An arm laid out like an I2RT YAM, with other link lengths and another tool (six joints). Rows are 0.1 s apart.
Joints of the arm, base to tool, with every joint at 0 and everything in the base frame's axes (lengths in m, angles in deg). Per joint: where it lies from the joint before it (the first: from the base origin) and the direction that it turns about. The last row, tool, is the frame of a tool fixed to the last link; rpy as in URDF.
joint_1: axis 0 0 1 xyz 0 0 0.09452
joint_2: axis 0 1 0 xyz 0.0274 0.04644 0.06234
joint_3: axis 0 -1 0 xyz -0.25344 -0.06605 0
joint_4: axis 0 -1 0 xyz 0.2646 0.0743 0.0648
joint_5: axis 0 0 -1 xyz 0.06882 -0.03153 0.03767
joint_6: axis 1 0 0 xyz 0.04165 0 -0.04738
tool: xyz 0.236 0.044 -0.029 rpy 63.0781 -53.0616 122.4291
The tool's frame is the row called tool.
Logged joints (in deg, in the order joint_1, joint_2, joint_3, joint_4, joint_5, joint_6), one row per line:
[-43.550, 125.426, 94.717, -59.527, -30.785, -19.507]
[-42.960, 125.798, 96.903, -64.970, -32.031, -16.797]
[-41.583, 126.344, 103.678, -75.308, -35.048, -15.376]
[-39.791, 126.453, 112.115, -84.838, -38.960, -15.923]
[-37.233, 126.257, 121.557, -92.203, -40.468, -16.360]
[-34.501, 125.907, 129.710, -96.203, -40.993, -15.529]
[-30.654, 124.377, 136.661, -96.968, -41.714, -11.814]
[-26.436, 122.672, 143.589, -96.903, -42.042, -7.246]
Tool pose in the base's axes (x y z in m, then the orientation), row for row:
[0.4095, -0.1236, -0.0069, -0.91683, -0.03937, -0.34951, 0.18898]
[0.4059, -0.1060, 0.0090, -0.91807, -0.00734, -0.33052, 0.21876]
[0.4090, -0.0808, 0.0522, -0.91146, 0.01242, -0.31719, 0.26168]
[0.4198, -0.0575, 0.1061, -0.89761, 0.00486, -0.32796, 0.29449]
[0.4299, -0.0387, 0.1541, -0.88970, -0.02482, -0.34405, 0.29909]
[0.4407, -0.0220, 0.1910, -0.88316, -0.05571, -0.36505, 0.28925]
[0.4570, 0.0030, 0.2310, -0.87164, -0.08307, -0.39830, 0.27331]
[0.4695, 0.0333, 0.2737, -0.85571, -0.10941, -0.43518, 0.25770]
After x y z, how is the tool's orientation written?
As a quaternion, x y z w.
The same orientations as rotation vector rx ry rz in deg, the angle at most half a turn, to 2 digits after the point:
[-147.72, -6.34, -56.31]
[-145.58, -1.16, -52.41]
[-141.33, 1.93, -49.18]
[-136.89, 0.74, -50.02]
[-135.38, -3.78, -52.35]
[-135.04, -8.52, -55.82]
[-134.36, -12.80, -61.40]
[-132.96, -17.00, -67.62]

